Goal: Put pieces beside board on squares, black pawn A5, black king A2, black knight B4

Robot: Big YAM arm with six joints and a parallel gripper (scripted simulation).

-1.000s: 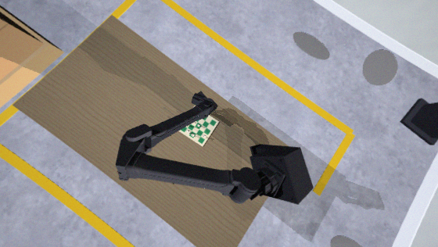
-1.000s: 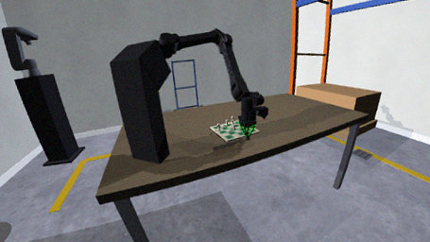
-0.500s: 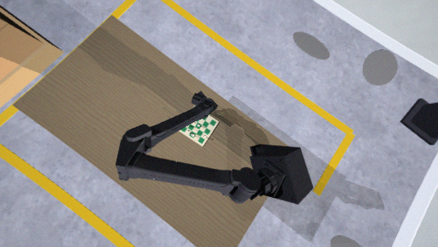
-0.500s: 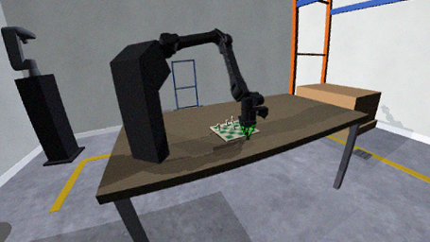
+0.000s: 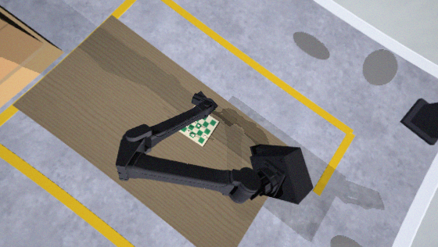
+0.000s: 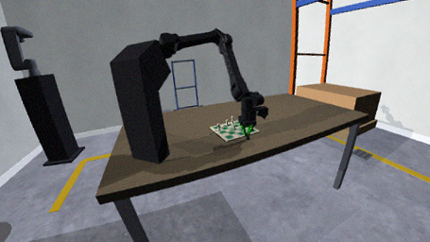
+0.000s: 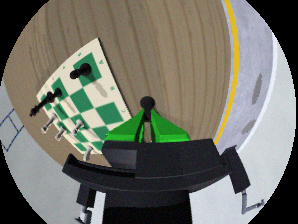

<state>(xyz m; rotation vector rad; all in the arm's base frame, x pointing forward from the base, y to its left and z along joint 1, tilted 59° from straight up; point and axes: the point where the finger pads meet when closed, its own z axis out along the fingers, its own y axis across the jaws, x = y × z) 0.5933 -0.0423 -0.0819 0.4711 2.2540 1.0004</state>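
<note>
My gripper is now 20 mm past the chessboard, 140 mm to the right of it and 20 mm above it.
</note>
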